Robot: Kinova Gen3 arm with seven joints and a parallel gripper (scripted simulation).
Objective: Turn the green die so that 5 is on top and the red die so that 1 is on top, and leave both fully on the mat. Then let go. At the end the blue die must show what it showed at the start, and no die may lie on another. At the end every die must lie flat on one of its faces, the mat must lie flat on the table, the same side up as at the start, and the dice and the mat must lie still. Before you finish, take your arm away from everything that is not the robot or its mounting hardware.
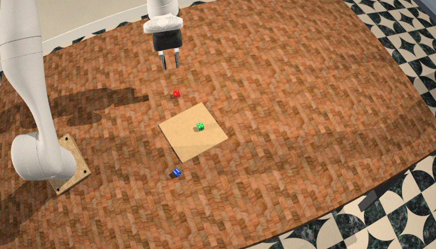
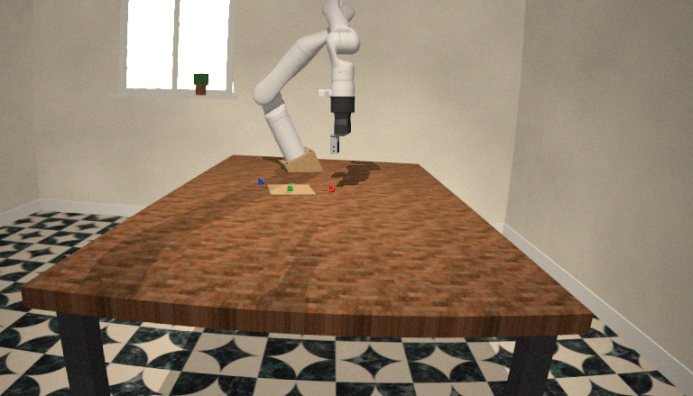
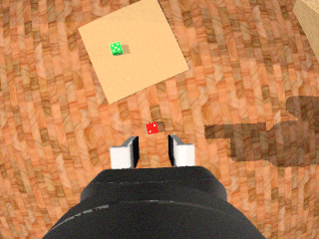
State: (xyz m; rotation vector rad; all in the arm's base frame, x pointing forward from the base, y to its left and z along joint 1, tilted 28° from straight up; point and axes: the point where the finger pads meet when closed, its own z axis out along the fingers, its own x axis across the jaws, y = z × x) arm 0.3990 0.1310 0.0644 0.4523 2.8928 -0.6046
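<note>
Now: hand 14 cm above the red die. From my hand the other things lie so: tan mat (14 cm to the right, 14 cm below, 2 cm behind); then green die (14 cm to the right, 13 cm below, 1 cm ahead); then blue die (23 cm to the right, 14 cm below, 11 cm behind).
</note>
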